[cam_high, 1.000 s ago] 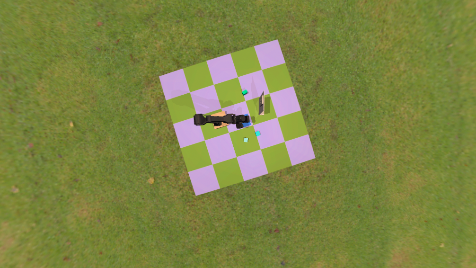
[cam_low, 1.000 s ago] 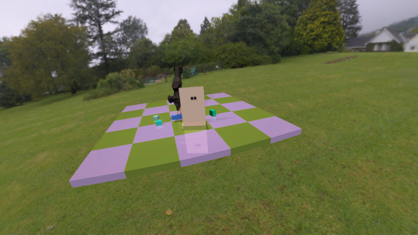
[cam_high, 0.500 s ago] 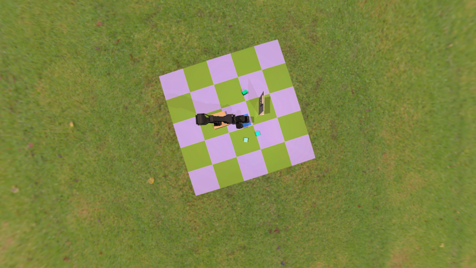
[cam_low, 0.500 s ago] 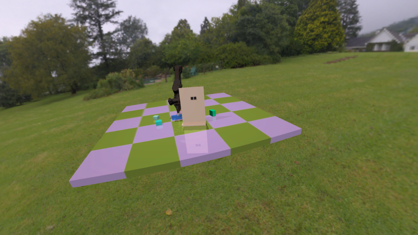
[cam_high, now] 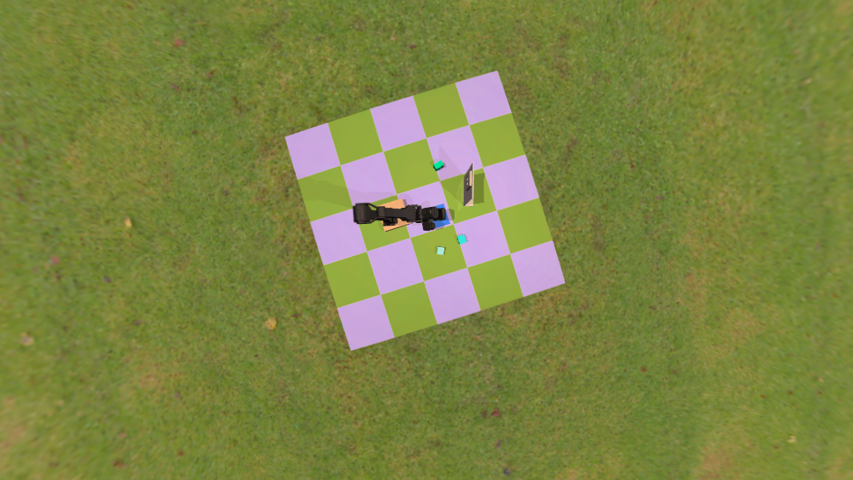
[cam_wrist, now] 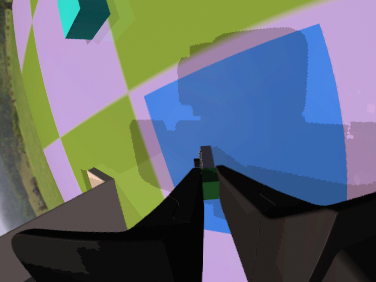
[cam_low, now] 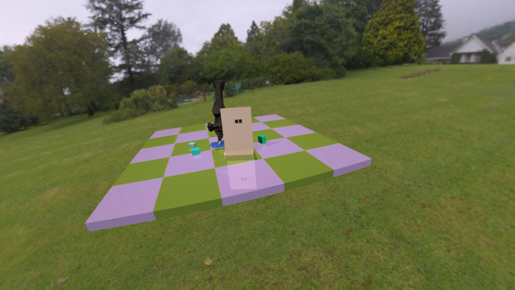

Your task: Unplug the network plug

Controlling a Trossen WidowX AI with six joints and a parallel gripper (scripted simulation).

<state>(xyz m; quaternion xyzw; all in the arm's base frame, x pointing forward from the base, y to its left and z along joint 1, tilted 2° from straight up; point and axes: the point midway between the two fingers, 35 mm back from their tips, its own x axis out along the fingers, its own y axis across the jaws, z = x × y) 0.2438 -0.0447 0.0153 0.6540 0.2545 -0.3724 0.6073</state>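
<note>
My gripper tip is right at the network plug. From my gripper tip the other things lie so: blue marked square (20 mm below, 10 mm behind); tan upright panel (190 mm ahead, 110 mm to the left, 100 mm above).
</note>
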